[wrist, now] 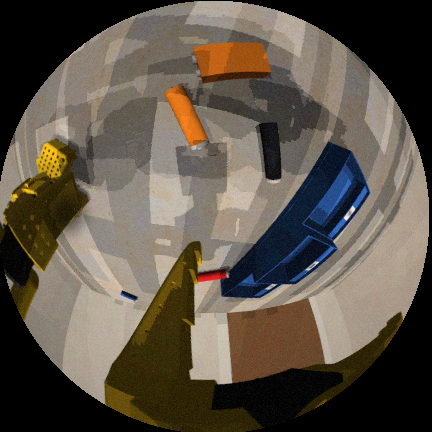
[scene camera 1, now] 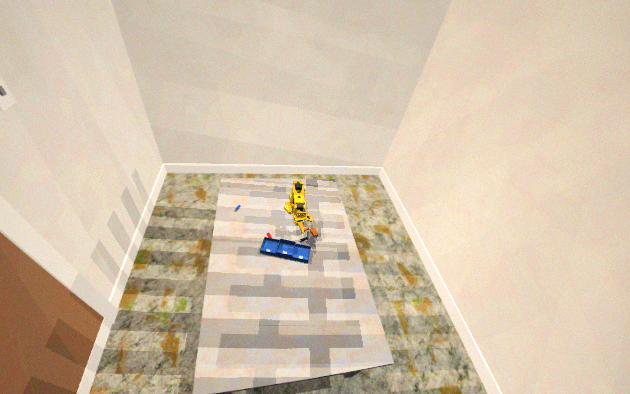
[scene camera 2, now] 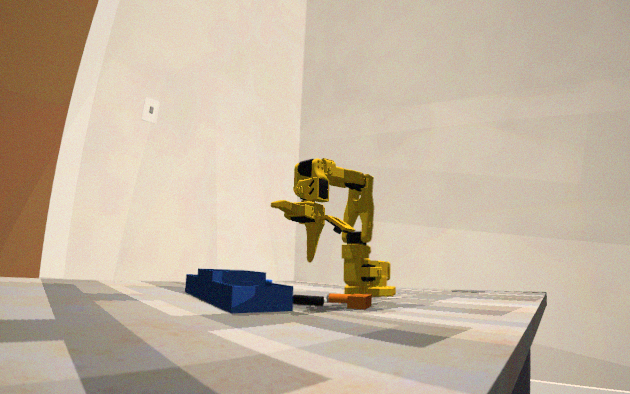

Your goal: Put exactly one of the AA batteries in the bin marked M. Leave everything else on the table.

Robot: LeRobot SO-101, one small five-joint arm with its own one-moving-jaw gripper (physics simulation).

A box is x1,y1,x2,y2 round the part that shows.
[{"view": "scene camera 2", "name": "blue three-compartment bin unit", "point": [236,291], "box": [185,268,292,312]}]
